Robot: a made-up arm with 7 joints. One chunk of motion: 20 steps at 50 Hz.
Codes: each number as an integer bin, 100 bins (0 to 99) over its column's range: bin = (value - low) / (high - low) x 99, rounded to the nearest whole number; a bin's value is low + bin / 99 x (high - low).
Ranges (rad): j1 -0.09..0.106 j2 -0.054..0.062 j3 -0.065..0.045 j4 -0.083..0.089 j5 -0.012..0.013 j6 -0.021..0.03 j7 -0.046..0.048
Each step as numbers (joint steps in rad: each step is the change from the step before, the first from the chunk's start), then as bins.
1 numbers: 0.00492 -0.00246 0.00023 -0.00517 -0.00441 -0.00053 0.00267
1 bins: 48 44 59 45 30 40 51
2 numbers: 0.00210 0.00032 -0.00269 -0.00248 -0.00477 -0.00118 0.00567
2 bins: 47 46 56 46 29 38 54
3 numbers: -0.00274 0.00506 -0.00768 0.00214 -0.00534 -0.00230 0.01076
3 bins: 44 50 52 49 26 36 60
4 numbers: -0.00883 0.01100 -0.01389 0.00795 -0.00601 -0.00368 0.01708
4 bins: 41 55 46 52 24 34 66
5 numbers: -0.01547 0.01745 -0.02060 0.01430 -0.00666 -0.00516 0.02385
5 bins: 38 61 40 56 21 31 74
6 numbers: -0.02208 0.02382 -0.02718 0.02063 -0.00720 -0.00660 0.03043
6 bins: 34 66 34 60 19 28 80
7 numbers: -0.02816 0.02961 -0.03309 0.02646 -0.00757 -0.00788 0.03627
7 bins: 31 71 29 63 18 25 87
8 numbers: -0.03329 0.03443 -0.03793 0.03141 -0.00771 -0.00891 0.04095
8 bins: 29 75 24 66 17 23 92
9 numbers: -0.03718 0.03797 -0.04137 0.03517 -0.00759 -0.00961 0.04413
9 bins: 27 78 21 68 17 22 95
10 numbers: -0.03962 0.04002 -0.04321 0.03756 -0.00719 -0.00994 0.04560
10 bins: 25 80 20 69 19 21 96
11 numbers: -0.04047 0.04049 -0.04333 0.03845 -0.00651 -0.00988 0.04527
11 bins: 25 81 20 70 22 22 96
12 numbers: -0.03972 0.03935 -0.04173 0.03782 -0.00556 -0.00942 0.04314
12 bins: 25 80 21 70 26 22 94
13 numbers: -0.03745 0.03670 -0.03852 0.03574 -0.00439 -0.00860 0.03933
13 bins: 27 77 24 68 30 24 90
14 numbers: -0.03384 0.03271 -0.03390 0.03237 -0.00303 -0.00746 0.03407
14 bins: 28 74 28 66 36 26 84
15 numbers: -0.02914 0.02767 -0.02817 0.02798 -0.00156 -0.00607 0.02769
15 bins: 31 70 33 64 41 29 78
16 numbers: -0.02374 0.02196 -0.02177 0.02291 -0.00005 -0.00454 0.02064
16 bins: 33 65 39 61 47 32 70
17 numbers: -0.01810 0.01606 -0.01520 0.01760 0.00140 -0.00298 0.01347
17 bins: 36 60 45 58 53 35 63
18 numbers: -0.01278 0.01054 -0.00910 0.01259 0.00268 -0.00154 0.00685
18 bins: 39 55 50 55 58 38 56
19 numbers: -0.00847 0.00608 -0.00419 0.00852 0.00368 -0.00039 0.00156
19 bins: 41 51 55 53 62 40 50
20 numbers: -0.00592 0.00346 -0.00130 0.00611 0.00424 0.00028 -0.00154
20 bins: 42 49 57 51 64 41 47
